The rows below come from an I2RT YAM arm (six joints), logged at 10 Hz.
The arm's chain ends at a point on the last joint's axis. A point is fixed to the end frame.
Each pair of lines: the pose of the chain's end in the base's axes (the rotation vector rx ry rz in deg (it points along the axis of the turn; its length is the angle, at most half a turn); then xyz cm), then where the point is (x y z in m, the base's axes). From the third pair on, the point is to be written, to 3 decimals.
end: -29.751, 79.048, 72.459, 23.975, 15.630, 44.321
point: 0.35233 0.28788 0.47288
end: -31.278, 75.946, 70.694, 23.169, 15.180, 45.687
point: 0.34326 0.28232 0.49407
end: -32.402, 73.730, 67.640, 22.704, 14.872, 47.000
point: 0.340 0.277 0.512
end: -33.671, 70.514, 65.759, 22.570, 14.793, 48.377
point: 0.337 0.274 0.534
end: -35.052, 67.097, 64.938, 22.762, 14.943, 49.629
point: 0.335 0.276 0.555
